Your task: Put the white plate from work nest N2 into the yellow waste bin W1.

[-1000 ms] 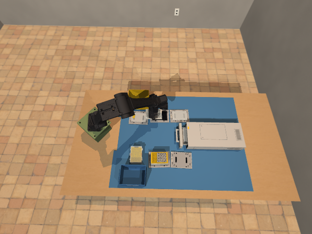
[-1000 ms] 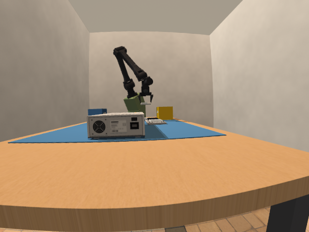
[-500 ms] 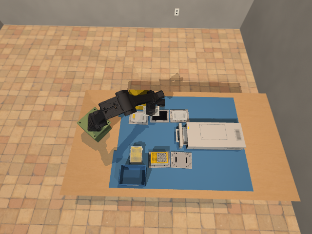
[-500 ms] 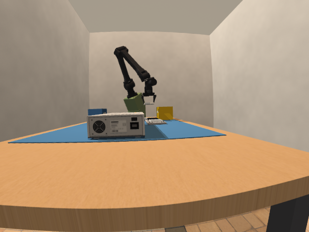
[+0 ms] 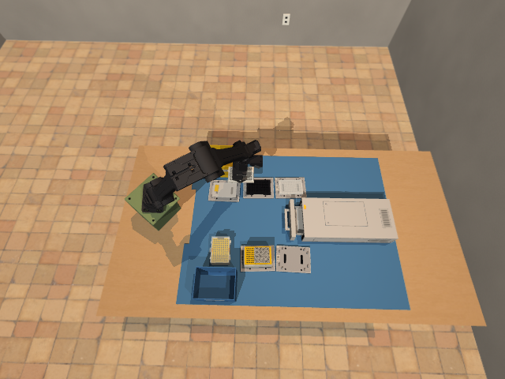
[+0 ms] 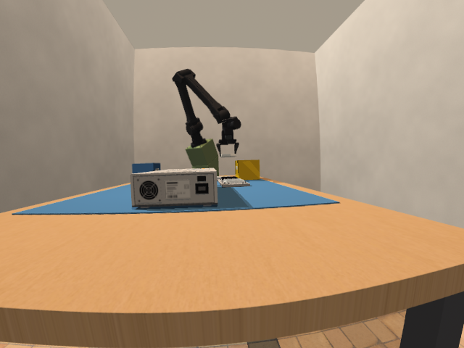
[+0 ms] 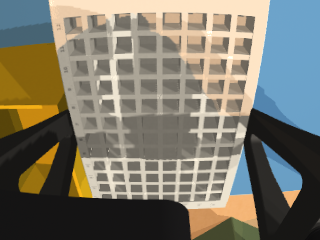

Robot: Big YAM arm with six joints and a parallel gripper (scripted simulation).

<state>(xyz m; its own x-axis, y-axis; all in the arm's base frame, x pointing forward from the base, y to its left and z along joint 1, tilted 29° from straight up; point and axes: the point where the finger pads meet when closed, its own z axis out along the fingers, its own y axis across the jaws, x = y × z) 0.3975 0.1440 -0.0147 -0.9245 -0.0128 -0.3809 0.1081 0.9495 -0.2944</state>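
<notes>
Right now my hand is 14 cm to the right of the yellow waste bin, 11 cm above it and 8 cm past it. The rest, counted from my hand: black plate: 13 cm below, 9 cm ahead, 2 cm to the right; then white plate: right at my hand; then instrument box: 42 cm ahead, 25 cm to the right, 11 cm below.
</notes>
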